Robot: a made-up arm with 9 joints. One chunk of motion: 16 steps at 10 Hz.
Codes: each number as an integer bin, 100 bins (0 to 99) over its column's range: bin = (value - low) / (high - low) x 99, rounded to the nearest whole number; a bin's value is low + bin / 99 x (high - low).
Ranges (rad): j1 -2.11..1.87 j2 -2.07..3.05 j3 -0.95..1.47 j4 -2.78..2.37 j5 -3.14..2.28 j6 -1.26..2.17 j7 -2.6..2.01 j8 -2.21..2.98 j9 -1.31..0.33
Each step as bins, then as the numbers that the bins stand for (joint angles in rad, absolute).
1 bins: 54 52 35 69 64 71 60 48 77
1 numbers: 0.0609 0.6193 -0.0944 0.8094 0.3638 1.1999 0.1939 0.3064 -0.0344
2 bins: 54 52 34 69 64 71 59 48 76
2 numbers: 0.0609 0.6193 -0.1189 0.8094 0.3638 1.1999 0.1474 0.3064 -0.0510
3 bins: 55 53 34 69 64 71 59 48 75
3 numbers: 0.1011 0.6710 -0.1189 0.8094 0.3638 1.1999 0.1474 0.3064 -0.0676
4 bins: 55 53 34 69 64 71 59 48 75
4 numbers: 0.1011 0.6710 -0.1189 0.8094 0.3638 1.1999 0.1474 0.3064 -0.0676
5 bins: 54 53 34 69 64 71 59 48 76
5 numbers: 0.0609 0.6710 -0.1189 0.8094 0.3638 1.1999 0.1474 0.3064 -0.0510
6 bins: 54 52 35 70 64 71 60 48 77
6 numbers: 0.0609 0.6193 -0.0944 0.8614 0.3638 1.1999 0.1939 0.3064 -0.0344
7 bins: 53 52 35 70 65 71 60 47 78
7 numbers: 0.0207 0.6193 -0.0944 0.8614 0.4186 1.1999 0.1939 0.2539 -0.0179
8 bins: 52 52 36 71 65 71 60 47 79
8 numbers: -0.0195 0.6193 -0.0700 0.9134 0.4186 1.1999 0.1939 0.2539 -0.0013
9 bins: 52 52 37 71 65 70 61 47 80
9 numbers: -0.0195 0.6193 -0.0456 0.9134 0.4186 1.1653 0.2405 0.2539 0.0153
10 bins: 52 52 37 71 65 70 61 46 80
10 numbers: -0.0195 0.6193 -0.0456 0.9134 0.4186 1.1653 0.2405 0.2015 0.0153
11 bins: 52 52 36 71 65 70 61 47 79
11 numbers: -0.0195 0.6193 -0.0700 0.9134 0.4186 1.1653 0.2405 0.2539 -0.0013
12 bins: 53 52 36 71 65 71 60 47 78
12 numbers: 0.0207 0.6193 -0.0700 0.9134 0.4186 1.1999 0.1939 0.2539 -0.0179
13 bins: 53 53 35 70 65 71 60 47 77
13 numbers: 0.0207 0.6710 -0.0944 0.8614 0.4186 1.1999 0.1939 0.2539 -0.0344
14 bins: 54 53 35 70 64 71 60 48 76
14 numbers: 0.0609 0.6710 -0.0944 0.8614 0.3638 1.1999 0.1939 0.3064 -0.0510
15 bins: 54 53 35 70 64 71 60 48 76
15 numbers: 0.0609 0.6710 -0.0944 0.8614 0.3638 1.1999 0.1939 0.3064 -0.0510
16 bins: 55 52 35 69 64 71 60 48 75
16 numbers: 0.1011 0.6193 -0.0944 0.8094 0.3638 1.1999 0.1939 0.3064 -0.0676
